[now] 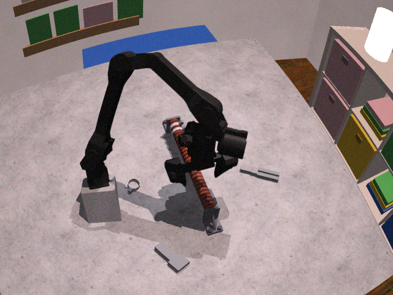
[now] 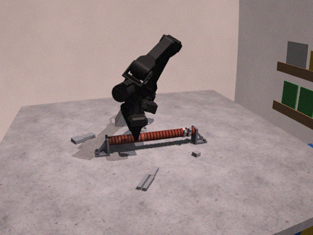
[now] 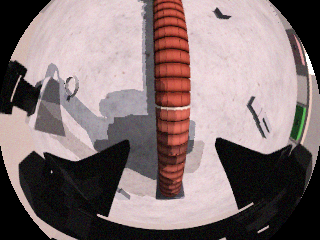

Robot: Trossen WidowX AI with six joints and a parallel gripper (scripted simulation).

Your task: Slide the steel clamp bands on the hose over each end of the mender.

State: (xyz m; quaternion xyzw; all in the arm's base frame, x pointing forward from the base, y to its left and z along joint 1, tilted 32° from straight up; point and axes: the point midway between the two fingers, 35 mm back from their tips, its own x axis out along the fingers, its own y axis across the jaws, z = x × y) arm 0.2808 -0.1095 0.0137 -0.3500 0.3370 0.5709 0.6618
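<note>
Now: the small grey block 20 cm to the left of my hand, 11 cm ahead of it and 9 cm below it.
</note>
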